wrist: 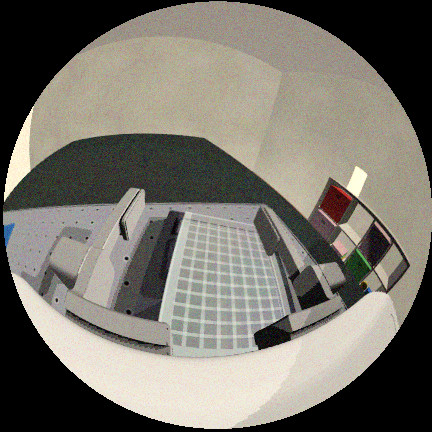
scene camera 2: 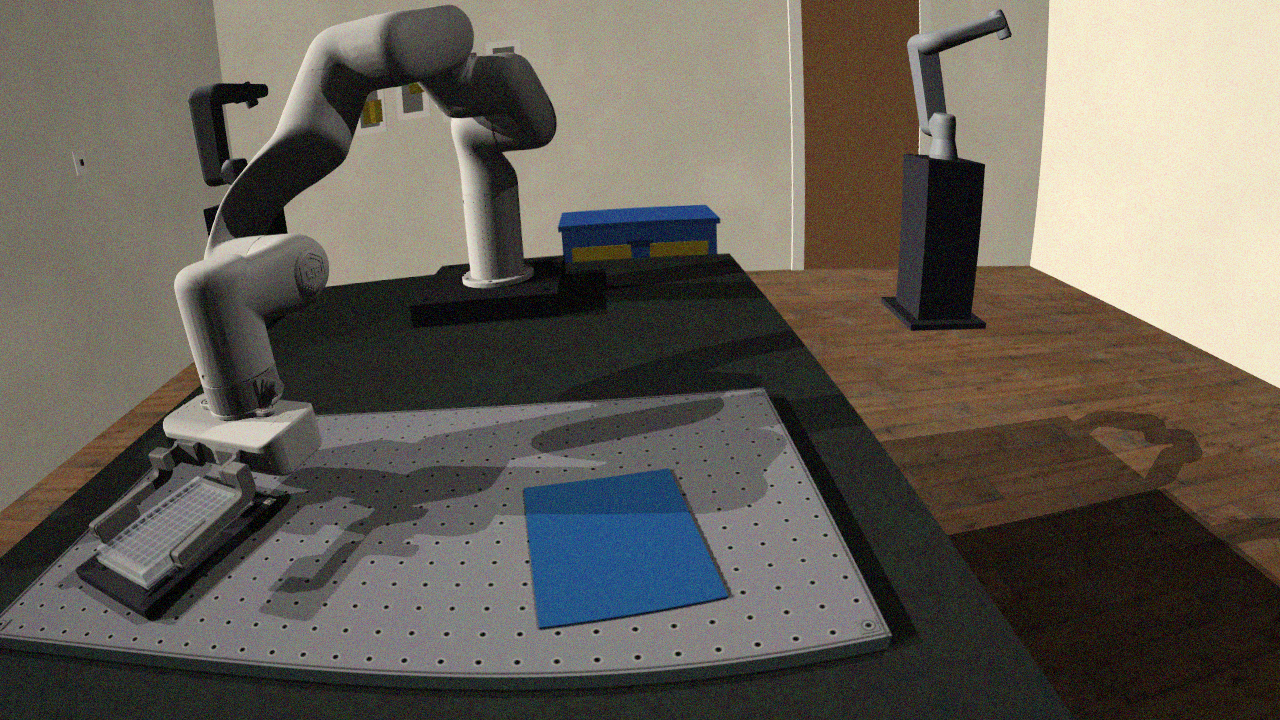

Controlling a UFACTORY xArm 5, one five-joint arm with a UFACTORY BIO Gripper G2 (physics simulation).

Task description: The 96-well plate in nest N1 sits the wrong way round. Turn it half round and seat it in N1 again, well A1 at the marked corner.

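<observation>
The pale 96-well plate lies level on or just over the dark nest N1 at the board's left; whether it is fully seated is not clear. A small pale mark shows at the nest's right rear corner in the scene view. The plate's lettering is too small to read. My gripper is partly open, pointing down, one finger along each long side of the plate. In the wrist view a gap shows between the left finger and the plate; the right finger is closer to it.
The nest stands on a grey perforated board. A flat blue square lies on the board to the right of the nest. The arm's dark base plate is at the far end of the black table.
</observation>
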